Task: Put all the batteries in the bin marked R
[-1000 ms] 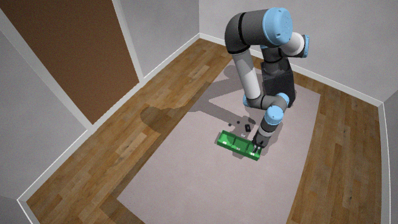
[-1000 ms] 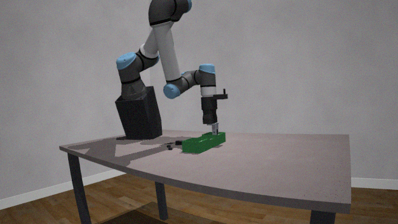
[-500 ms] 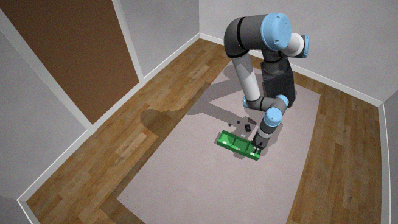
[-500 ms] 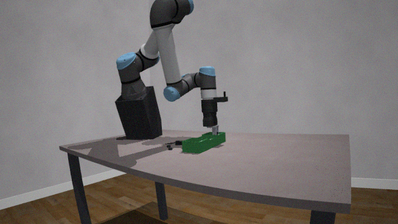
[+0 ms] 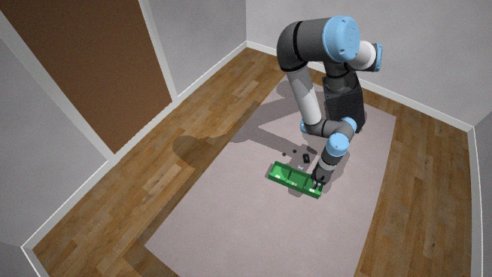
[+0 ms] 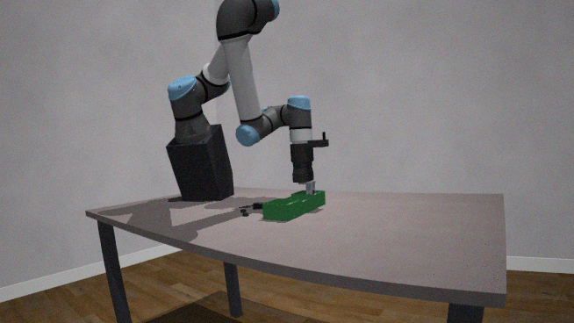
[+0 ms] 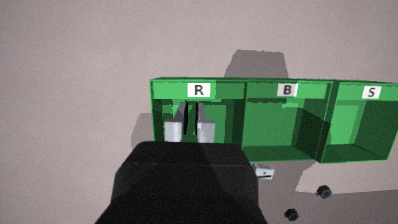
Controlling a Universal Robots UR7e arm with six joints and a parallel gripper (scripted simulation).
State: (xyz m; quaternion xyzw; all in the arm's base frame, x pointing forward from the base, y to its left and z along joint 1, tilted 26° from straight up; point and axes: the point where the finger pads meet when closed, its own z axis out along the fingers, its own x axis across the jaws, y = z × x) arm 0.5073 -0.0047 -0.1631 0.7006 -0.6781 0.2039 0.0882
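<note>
The blue battery lies 90 mm behind my hand, 20 mm to the left of it and 30 mm below it. From my hand the other things lie so: small white clip: 80 mm behind, 100 mm to the right, 30 mm below; then white bolt: 100 mm behind, 30 mm to the right, 30 mm below; then green bin row: 90 mm to the right, 10 mm below.
</note>
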